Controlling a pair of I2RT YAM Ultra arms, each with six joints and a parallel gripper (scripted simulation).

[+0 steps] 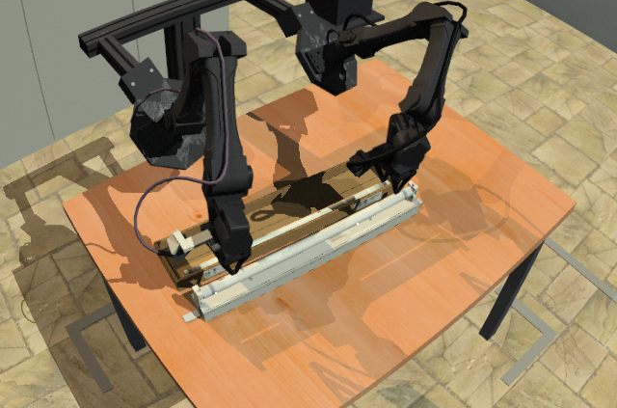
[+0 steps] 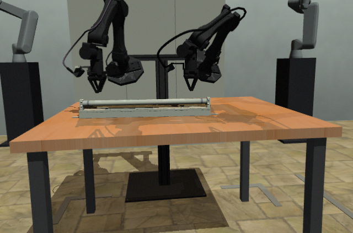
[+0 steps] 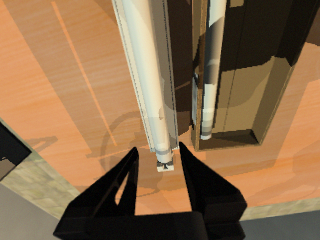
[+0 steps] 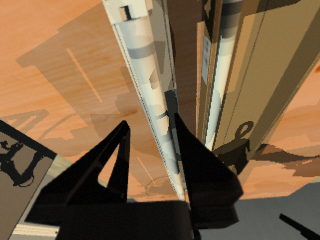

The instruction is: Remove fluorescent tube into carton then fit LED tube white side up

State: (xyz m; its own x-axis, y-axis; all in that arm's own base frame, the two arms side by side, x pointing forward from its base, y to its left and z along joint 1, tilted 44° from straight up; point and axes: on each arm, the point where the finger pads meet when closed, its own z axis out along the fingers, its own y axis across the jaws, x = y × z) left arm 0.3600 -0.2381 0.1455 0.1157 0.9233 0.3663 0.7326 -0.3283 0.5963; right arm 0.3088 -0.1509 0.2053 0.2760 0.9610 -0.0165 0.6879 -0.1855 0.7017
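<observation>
The light fixture lies 220 mm to the left of my right hand, 70 mm below it and 20 mm ahead of it.
My left hand is 220 mm to the left of the light fixture, 70 mm above it and 20 mm past it.
</observation>
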